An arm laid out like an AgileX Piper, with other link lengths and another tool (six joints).
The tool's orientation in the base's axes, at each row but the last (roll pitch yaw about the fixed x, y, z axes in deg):
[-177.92, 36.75, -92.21]
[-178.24, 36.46, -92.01]
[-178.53, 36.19, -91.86]
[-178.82, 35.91, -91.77]
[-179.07, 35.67, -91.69]
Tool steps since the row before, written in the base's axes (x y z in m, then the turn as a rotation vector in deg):
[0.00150, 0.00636, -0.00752, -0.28, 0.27, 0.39]
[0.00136, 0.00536, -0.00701, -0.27, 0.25, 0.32]
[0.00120, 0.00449, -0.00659, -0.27, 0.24, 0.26]
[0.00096, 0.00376, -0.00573, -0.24, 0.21, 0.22]
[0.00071, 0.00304, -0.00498, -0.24, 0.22, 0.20]
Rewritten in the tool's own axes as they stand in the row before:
[-0.00064, -0.00089, 0.00990, -0.44, 0.28, -0.17]
[-0.00018, -0.00090, 0.00888, -0.38, 0.27, -0.12]
[0.00024, -0.00085, 0.00802, -0.34, 0.28, -0.08]
[0.00029, -0.00070, 0.00688, -0.29, 0.25, -0.06]
[0.00042, -0.00053, 0.00584, -0.29, 0.25, -0.04]

